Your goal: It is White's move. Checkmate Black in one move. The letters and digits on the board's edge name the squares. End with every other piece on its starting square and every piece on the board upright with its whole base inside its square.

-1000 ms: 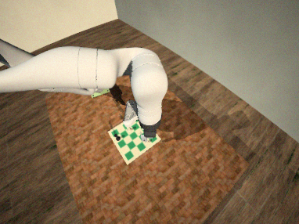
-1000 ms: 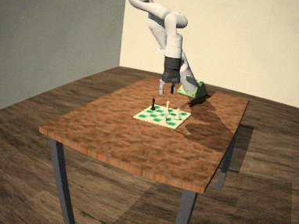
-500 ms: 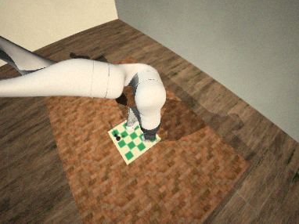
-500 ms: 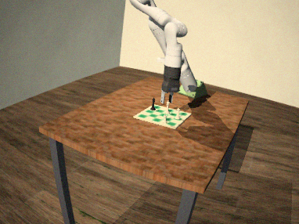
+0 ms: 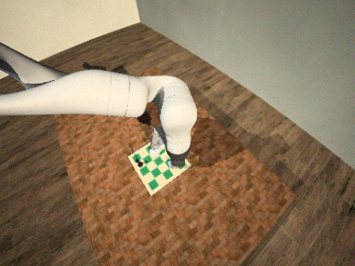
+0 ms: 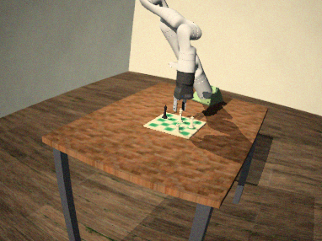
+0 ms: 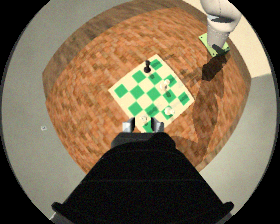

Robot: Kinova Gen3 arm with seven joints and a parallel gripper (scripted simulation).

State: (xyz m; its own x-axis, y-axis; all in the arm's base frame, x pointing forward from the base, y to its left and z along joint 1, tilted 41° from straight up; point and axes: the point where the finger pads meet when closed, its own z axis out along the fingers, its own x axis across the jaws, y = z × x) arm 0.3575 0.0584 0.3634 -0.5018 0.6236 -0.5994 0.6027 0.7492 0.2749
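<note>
The chessboard lies 11 cm below my hand, 8 cm behind it and 2 cm to the right of it. The rest, counted from my hand: black piece (13 cm behind, 9 cm to the right, 8 cm below).
</note>
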